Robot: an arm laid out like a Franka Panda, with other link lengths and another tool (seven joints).
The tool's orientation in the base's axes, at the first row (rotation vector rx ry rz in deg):
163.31 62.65 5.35
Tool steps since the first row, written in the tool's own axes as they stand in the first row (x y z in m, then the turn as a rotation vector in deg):
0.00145 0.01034 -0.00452 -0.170 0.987 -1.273
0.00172 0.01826 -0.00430 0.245 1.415 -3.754
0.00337 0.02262 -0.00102 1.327 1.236 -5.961
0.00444 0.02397 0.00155 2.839 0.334 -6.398
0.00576 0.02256 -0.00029 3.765 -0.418 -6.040
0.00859 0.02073 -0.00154 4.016 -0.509 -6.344
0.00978 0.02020 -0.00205 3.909 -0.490 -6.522
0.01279 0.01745 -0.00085 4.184 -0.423 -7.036
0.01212 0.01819 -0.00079 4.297 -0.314 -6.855
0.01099 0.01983 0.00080 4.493 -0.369 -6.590
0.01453 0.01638 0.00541 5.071 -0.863 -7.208
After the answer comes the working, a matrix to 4 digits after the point.
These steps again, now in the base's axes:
0.00755 -0.00642 0.00560 0.417 -0.769 1.363
0.01303 -0.01211 0.00620 0.791 -0.660 3.885
0.01744 -0.01443 0.00344 1.280 0.328 6.089
0.01935 -0.01487 0.00105 1.765 2.035 6.469
0.01924 -0.01283 0.00277 1.984 3.190 6.059
0.02001 -0.00950 0.00389 2.084 3.444 6.359
0.02050 -0.00828 0.00438 2.001 3.369 6.535
0.02101 -0.00430 0.00298 2.204 3.534 7.060
0.02101 -0.00530 0.00298 2.377 3.518 6.894
0.02140 -0.00737 0.00153 2.509 3.674 6.630
0.02214 -0.00272 -0.00331 2.555 4.464 7.208

The tool's axes in the first row as the columns of a matrix, in the base's axes (rounded; the answer above uses it unrounded):
0.7423 0.6643 0.0882
0.6696 -0.7403 -0.0595
0.0257 0.1032 -0.9943

